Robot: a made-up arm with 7 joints. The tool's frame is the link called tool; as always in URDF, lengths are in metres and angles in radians. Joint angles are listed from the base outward.
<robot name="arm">
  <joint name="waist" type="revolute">
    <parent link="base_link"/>
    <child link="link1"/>
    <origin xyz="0 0 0" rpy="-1.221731 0 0"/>
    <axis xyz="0 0 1"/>
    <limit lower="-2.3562" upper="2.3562"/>
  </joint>
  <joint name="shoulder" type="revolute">
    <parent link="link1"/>
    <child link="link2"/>
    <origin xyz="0 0 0" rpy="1.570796 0 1.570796"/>
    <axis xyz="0 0 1"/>
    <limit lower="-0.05" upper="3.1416"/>
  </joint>
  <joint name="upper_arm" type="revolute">
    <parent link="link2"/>
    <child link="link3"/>
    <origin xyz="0 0 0" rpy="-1.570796 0 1.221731"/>
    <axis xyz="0 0 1"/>
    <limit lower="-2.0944" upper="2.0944"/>
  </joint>
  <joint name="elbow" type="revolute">
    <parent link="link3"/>
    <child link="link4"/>
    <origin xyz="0 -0.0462 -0.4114" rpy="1.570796 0 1.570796"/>
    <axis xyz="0 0 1"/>
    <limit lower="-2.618" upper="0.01"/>
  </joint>
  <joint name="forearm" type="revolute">
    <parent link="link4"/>
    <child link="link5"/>
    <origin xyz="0.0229 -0.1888 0" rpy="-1.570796 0 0"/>
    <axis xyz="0 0 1"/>
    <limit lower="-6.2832" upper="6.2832"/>
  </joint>
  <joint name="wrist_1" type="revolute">
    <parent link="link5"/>
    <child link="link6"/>
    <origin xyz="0 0 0" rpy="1.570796 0 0"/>
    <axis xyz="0 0 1"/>
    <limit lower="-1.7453" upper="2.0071"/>
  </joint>
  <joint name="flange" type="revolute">
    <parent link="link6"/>
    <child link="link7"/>
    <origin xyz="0 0 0" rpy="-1.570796 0 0"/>
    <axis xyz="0 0 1"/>
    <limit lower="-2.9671" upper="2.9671"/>
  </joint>
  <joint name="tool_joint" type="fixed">
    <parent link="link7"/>
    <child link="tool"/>
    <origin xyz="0 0 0" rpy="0 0 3.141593"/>
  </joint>
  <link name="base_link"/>
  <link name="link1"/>
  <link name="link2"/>
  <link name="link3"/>
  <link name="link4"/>
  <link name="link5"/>
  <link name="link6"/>
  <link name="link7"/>
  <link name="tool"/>
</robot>
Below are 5 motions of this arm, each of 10 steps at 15 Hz.
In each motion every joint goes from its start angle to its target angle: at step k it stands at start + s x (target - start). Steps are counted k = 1, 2, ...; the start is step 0. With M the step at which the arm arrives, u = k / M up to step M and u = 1 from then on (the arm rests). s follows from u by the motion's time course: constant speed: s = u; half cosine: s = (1 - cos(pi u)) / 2; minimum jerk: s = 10 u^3 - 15 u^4 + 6 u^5.
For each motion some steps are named. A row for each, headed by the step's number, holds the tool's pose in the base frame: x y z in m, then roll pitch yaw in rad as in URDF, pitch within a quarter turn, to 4 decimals.
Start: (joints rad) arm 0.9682 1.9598 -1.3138 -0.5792 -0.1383 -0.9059 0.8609
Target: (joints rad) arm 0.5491 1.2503 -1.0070 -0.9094 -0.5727 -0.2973 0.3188
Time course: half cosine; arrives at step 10
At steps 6, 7, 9, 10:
6: -0.1777 0.5342 -0.1542 -0.3542 0.3631 -1.2334
7: -0.1756 0.5093 -0.2157 -0.2924 0.2625 -1.3174
9: -0.1599 0.4696 -0.2916 -0.1796 0.1560 -1.4350
10: -0.1568 0.4637 -0.3013 -0.1618 0.1443 -1.4514

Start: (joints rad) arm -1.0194 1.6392 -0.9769 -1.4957 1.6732 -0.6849 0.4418
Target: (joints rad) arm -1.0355 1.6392 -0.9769 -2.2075 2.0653 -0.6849 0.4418
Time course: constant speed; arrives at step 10
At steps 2, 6, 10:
2: 0.3290 0.3455 0.0767 -2.6446 -0.8086 2.1834
6: 0.3119 0.2947 0.0683 -2.4237 -0.7311 1.7565
10: 0.2810 0.2510 0.0605 -2.2292 -0.6234 1.3687

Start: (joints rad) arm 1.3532 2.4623 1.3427 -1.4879 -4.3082 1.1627 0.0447
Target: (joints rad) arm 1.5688 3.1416 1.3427 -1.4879 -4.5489 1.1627 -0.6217
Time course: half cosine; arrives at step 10
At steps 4, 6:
4: 0.4795 0.1467 0.0704 0.0851 -0.0649 -0.8282
6: 0.5027 0.0603 0.0068 0.0482 0.0593 -1.2356

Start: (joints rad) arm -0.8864 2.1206 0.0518 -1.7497 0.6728 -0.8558 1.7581
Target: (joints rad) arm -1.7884 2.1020 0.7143 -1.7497 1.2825 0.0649 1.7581
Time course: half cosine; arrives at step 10
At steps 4, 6, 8, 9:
4: -0.0491 0.2674 0.3769 2.2828 -0.6041 2.4140
6: -0.1628 0.2731 0.3389 2.2563 -0.3858 2.1881
8: -0.2366 0.2912 0.2743 2.1801 -0.3101 2.0175
9: -0.2528 0.2981 0.2514 2.1524 -0.3045 1.9752

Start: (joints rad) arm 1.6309 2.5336 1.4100 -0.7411 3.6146 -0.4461 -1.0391
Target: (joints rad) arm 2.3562 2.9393 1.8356 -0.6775 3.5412 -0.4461 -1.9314
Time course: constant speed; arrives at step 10
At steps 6, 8, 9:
6: 0.4725 0.3259 -0.1358 0.1930 -1.1536 0.4457
8: 0.4549 0.3112 -0.2122 0.4064 -0.9821 0.1818
9: 0.4413 0.3034 -0.2498 0.4564 -0.8906 0.1023

